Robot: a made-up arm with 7 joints.
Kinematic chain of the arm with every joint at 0, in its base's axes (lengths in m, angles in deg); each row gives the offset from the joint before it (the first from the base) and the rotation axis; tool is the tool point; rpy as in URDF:
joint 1: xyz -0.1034 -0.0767 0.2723 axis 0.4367 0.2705 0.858
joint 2: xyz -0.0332 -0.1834 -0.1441 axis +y
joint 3: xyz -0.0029 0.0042 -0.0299 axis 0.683 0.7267 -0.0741
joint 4: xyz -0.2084 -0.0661 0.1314 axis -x
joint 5: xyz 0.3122 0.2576 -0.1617 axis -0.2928 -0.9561 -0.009
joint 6: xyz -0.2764 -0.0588 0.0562 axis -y
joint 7: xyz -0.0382 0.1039 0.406 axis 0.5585 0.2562 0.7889
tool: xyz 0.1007 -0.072 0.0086 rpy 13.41 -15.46 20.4
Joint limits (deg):
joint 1: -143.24..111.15
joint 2: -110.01..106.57
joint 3: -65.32..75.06
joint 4: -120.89..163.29
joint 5: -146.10..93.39
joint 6: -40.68..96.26
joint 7: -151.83..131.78
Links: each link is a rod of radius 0.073 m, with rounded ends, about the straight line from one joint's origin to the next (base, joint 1, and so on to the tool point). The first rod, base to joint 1, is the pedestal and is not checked.
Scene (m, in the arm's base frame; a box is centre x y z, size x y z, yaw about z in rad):
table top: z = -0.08
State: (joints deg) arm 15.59 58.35 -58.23 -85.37 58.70 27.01 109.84
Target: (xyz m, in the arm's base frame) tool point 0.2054 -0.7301 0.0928
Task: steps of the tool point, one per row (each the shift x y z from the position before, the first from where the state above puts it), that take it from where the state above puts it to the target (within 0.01 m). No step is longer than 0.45 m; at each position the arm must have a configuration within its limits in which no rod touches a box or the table.
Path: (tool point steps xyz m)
1: 0.3507 -0.1038 0.1976
2: 0.3546 -0.1565 -0.0251
3: 0.2277 -0.1857 -0.1982
4: 0.0431 -0.1695 -0.2700
5: -0.1171 -0.1097 -0.2452

